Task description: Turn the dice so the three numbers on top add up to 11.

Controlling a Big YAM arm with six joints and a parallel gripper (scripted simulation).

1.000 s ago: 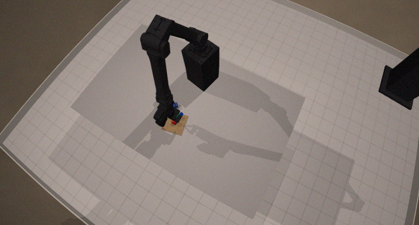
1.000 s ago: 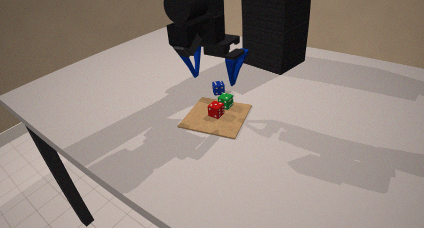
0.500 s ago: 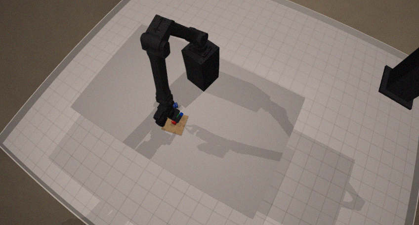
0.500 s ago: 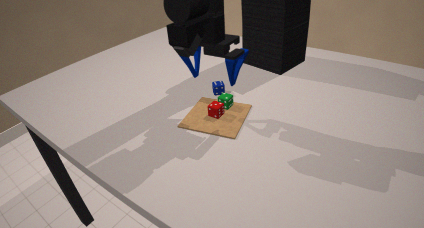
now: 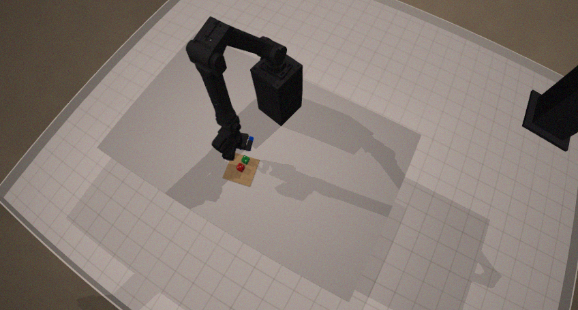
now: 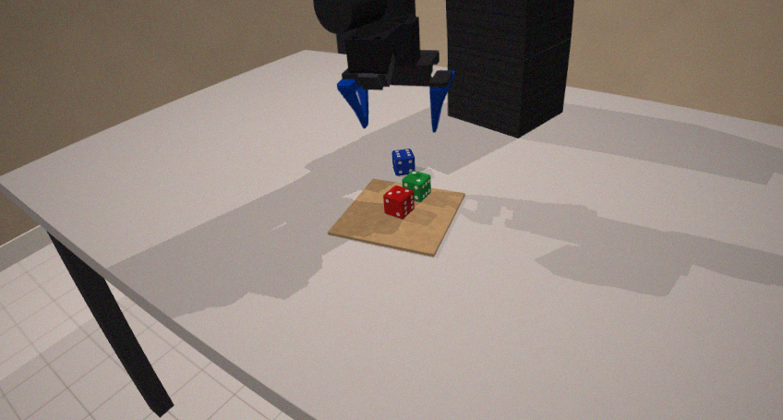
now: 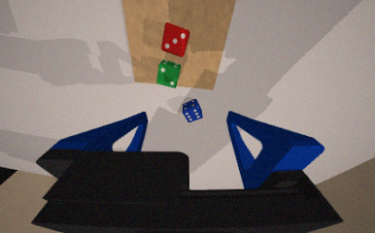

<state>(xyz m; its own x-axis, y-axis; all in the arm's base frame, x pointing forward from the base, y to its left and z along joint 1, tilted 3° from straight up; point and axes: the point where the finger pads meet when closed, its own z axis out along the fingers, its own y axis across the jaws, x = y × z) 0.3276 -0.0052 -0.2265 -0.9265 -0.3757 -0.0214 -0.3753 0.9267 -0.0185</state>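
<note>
My hand is 4 cm past the blue die, 3 cm to the left of it and 8 cm above it. Round my hand: tan mat: 6 cm ahead, 4 cm to the left, 10 cm below; then green die: 1 cm ahead, 4 cm to the left, 8 cm below; then red die: 6 cm ahead, 4 cm to the left, 8 cm below.
</note>
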